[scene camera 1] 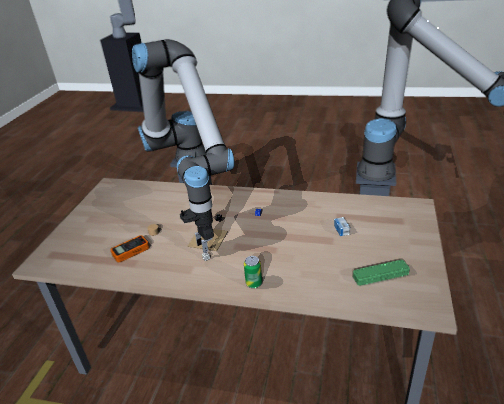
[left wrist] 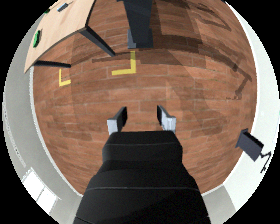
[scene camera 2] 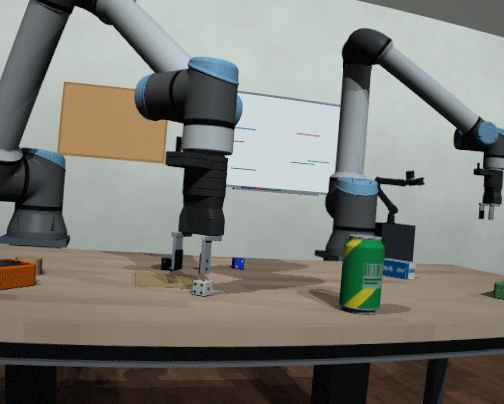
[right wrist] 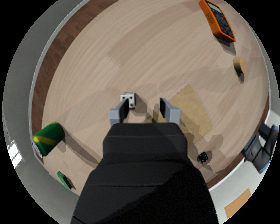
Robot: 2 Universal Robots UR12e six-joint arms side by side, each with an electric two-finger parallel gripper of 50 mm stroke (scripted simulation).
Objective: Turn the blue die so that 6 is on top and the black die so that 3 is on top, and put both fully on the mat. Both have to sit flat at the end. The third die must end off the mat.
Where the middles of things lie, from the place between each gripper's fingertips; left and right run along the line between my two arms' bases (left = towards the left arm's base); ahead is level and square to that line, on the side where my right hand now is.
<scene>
The tan mat (scene camera 2: 147,279) is 10 cm behind my right hand (scene camera 2: 190,271), 5 cm below it and 2 cm to the right of it.
</scene>
